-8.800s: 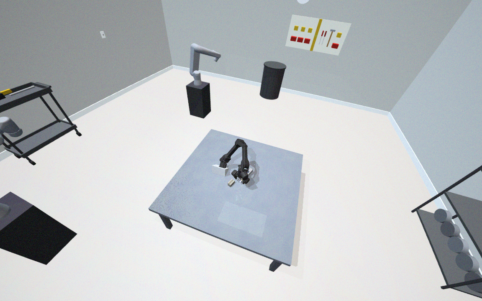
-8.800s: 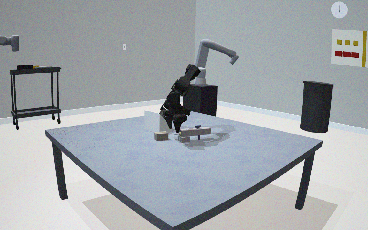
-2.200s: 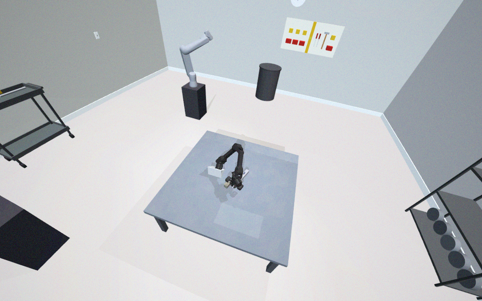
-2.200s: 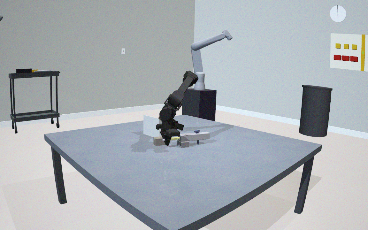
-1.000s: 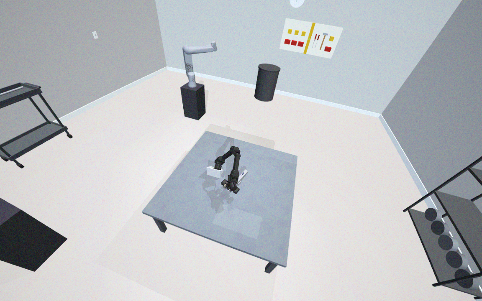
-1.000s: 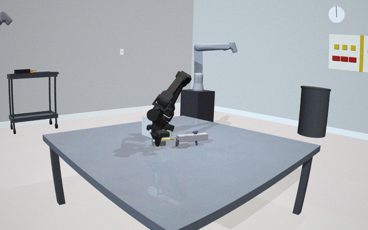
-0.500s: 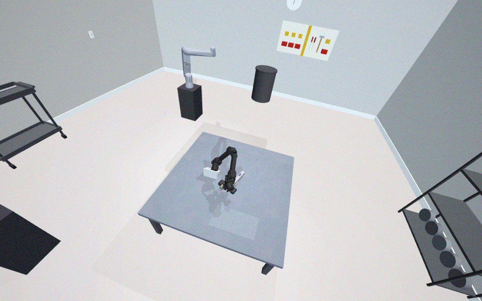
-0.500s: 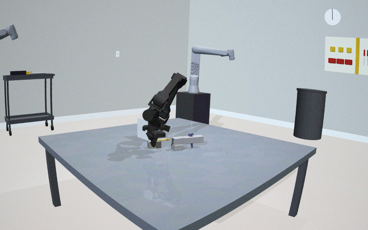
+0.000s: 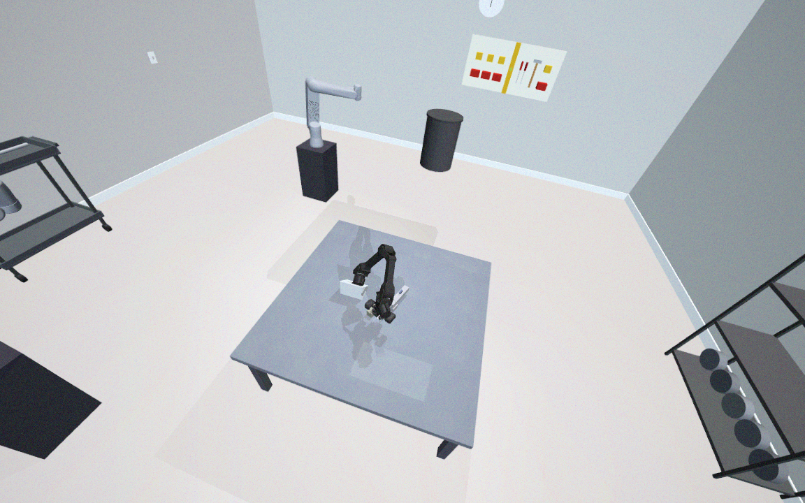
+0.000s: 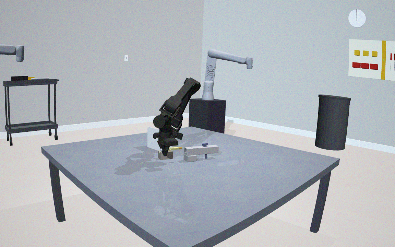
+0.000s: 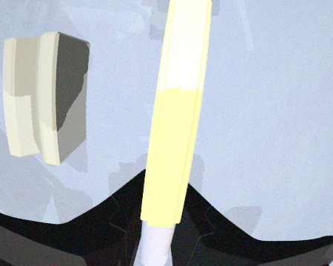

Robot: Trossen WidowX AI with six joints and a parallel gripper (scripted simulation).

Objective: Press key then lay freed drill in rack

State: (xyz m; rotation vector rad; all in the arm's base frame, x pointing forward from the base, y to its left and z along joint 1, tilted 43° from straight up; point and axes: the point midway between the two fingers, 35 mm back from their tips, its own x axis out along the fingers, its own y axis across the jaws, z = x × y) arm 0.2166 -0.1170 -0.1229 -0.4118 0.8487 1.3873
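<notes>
The drill lies 10 mm ahead of my gripper tip, 40 mm to the left of it and 30 mm above it. Also, from my gripper tip: grey housing block (50 mm ahead, 190 mm to the left); then tan rack (60 mm behind, 50 mm to the left, 20 mm below); then dark key (60 mm ahead, 220 mm to the left, 10 mm above).
</notes>
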